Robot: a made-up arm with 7 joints.
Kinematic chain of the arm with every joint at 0, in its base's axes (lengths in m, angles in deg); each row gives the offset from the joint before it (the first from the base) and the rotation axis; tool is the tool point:
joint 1: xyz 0 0.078 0 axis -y
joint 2: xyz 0 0.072 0 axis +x
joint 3: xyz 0 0 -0.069 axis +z
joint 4: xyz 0 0 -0.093 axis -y
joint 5: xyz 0 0 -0.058 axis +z
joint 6: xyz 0 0 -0.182 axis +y
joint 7: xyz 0 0 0 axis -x
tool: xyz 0 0 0
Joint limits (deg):
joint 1: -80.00..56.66
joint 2: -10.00..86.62
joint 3: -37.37..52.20
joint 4: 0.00..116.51
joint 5: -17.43..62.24
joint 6: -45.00..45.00
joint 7: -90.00..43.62
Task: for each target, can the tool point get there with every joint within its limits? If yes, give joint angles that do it. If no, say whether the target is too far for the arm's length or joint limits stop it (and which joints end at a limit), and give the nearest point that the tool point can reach.
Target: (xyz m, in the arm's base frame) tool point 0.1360 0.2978 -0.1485
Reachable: yes | joints -60.60 55.41 31.77 106.02 14.37 -31.84 19.41
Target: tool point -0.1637 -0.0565 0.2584
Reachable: no: joint limits stop it (at a limit: joint 1, joint 2, joint 3, joint 4) | nearest point -0.0665 0.2148 0.2013 | short by 0.294 m
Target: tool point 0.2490 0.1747 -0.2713
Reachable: yes | joints 14.30 10.18 -10.72 47.66 27.98 17.97 -73.82
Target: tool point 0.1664 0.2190 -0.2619
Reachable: yes | joints -9.42 43.52 -27.80 77.21 50.09 -25.28 18.93
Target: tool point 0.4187 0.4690 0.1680
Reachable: no: too far | nearest point 0.2647 0.3799 0.0646 | short by 0.206 m
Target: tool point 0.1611 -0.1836 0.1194
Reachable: no: joint limits stop it (at a limit: joint 1, joint 2, joint 3) | nearest point 0.1957 -0.0164 0.0983 | short by 0.172 m
